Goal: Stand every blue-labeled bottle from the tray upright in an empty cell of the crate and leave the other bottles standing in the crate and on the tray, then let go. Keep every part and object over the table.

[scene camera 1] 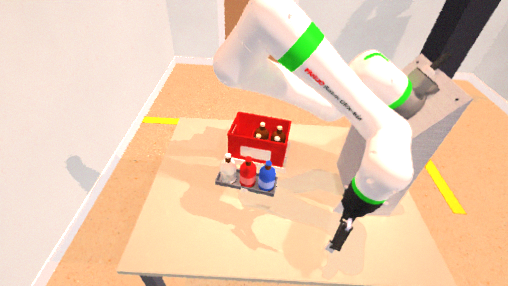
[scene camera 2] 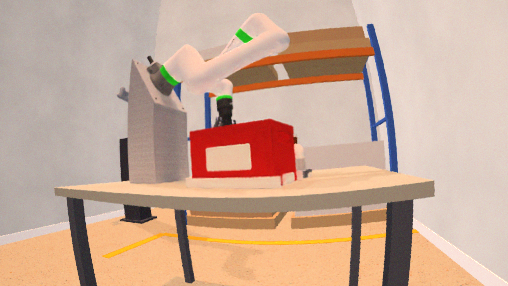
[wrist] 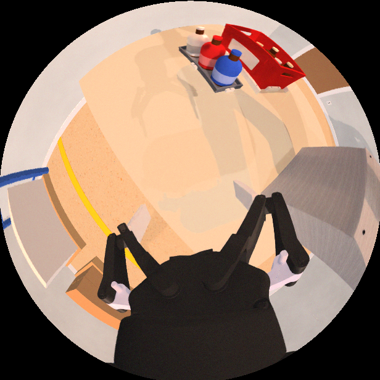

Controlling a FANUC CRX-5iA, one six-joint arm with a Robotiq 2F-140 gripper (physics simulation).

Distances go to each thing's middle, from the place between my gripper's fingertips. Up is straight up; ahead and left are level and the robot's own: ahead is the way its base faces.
My hand is 320 mm to the left of the blue-labeled bottle [wrist: 227, 67], 180 mm short of it and 70 mm above it.
